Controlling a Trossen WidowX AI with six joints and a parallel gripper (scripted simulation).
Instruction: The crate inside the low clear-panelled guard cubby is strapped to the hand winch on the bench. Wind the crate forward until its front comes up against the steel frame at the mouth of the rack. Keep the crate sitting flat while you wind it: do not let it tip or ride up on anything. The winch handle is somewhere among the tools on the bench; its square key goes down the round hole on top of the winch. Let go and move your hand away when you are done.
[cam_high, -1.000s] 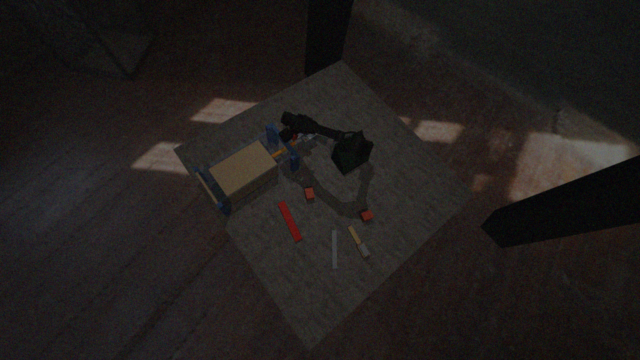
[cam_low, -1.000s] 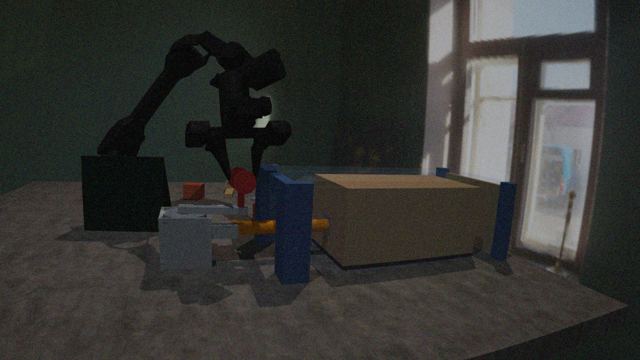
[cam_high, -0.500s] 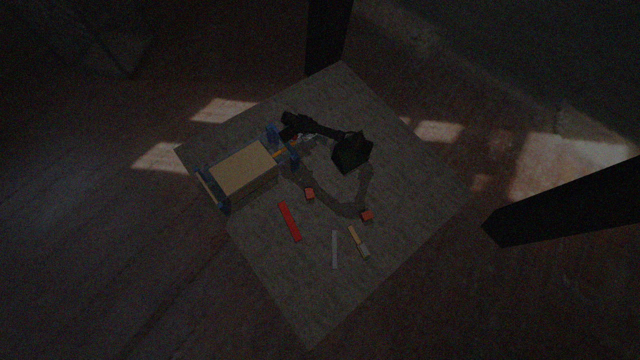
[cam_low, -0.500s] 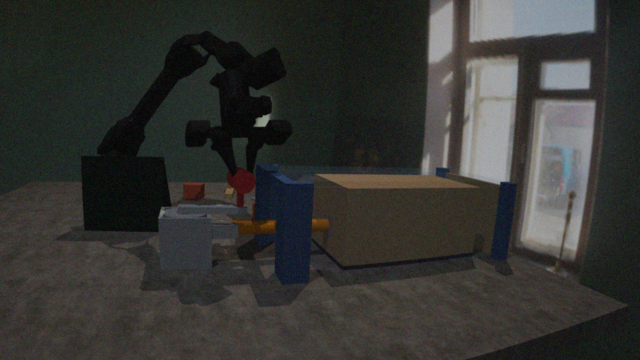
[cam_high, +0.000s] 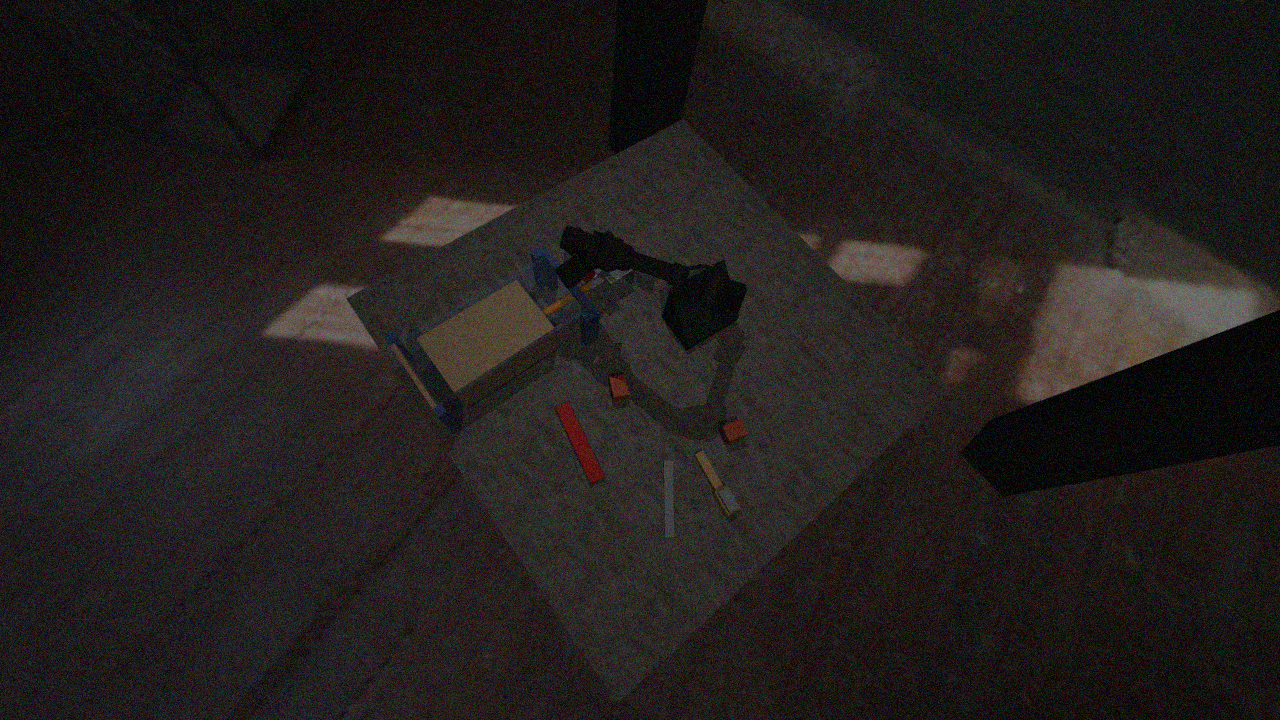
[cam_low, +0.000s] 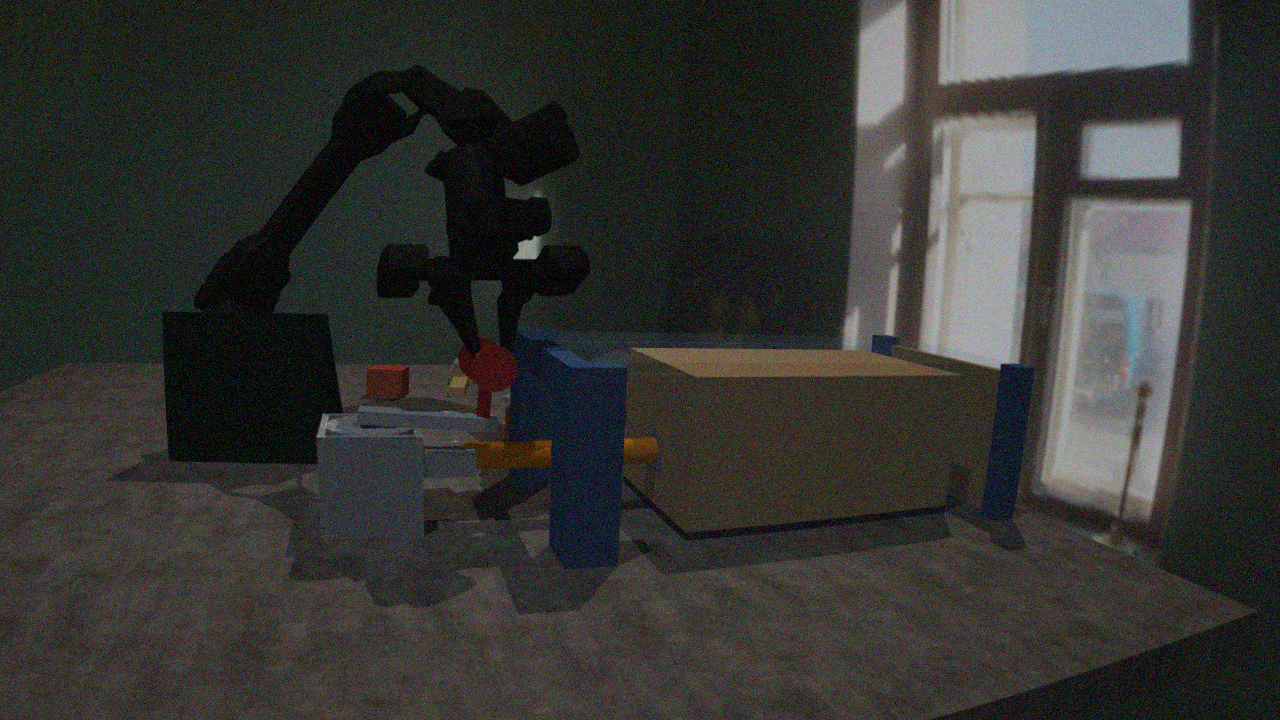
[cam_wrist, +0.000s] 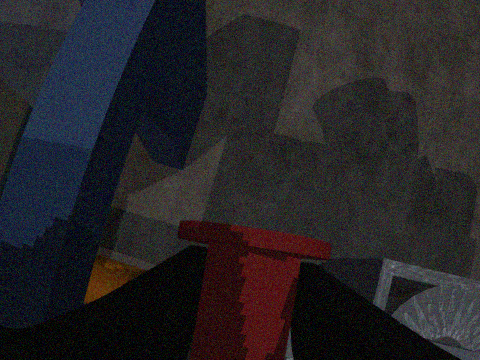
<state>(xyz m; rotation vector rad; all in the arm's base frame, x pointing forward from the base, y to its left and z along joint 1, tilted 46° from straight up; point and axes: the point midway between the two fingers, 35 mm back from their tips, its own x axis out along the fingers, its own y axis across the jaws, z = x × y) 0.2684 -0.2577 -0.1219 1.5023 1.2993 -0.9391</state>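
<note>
My gripper tip is now 5 cm above the crank handle, 4 cm past it and 2 cm to the right of it. From my gripper tip the other things lie so: blue frame: 5 cm ahead, 4 cm below, 3 cm to the left; grey winch: 12 cm below, 12 cm behind, 2 cm to the left; red knob: 2 cm to the left, 2 cm below.
</note>
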